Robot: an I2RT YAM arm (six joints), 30 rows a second.
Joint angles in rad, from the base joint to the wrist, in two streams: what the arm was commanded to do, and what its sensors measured. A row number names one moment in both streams.
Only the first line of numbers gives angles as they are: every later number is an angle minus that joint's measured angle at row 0.
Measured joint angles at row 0:
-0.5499 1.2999 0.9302 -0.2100 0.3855 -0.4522
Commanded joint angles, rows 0 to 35:
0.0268 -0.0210 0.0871 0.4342 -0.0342 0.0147
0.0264 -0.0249 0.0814 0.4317 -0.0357 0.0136
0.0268 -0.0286 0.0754 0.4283 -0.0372 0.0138
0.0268 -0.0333 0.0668 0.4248 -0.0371 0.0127
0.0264 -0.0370 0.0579 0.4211 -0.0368 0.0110
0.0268 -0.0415 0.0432 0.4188 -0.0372 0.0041
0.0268 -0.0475 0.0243 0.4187 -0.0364 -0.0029
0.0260 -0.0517 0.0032 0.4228 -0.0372 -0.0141
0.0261 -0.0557 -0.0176 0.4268 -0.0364 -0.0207
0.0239 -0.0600 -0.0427 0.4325 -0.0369 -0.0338
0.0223 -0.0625 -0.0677 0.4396 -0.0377 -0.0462
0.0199 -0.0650 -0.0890 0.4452 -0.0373 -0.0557
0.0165 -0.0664 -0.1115 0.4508 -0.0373 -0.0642
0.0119 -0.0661 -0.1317 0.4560 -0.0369 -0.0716
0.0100 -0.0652 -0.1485 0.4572 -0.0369 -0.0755
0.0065 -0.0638 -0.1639 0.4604 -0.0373 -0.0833
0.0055 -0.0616 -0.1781 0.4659 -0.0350 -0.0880
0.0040 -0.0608 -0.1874 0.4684 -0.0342 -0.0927
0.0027 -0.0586 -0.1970 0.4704 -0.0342 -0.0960
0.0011 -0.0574 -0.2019 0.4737 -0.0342 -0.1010
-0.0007 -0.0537 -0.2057 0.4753 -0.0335 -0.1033
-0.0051 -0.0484 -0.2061 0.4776 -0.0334 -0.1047
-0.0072 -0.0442 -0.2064 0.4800 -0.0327 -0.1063
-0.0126 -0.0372 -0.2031 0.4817 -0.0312 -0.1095
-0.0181 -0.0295 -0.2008 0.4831 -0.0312 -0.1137
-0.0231 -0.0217 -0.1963 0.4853 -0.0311 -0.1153
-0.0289 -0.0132 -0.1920 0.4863 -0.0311 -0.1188
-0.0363 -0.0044 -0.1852 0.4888 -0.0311 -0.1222
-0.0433 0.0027 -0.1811 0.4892 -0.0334 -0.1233
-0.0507 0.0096 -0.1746 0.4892 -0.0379 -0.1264
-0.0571 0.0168 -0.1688 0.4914 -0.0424 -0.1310
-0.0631 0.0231 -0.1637 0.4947 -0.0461 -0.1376
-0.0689 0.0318 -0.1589 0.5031 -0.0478 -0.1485
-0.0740 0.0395 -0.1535 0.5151 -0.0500 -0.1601
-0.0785 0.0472 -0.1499 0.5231 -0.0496 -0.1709
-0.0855 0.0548 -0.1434 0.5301 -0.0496 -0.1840
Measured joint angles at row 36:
-0.0721 0.0385 -0.1880 0.4738 -0.0347 -0.1465
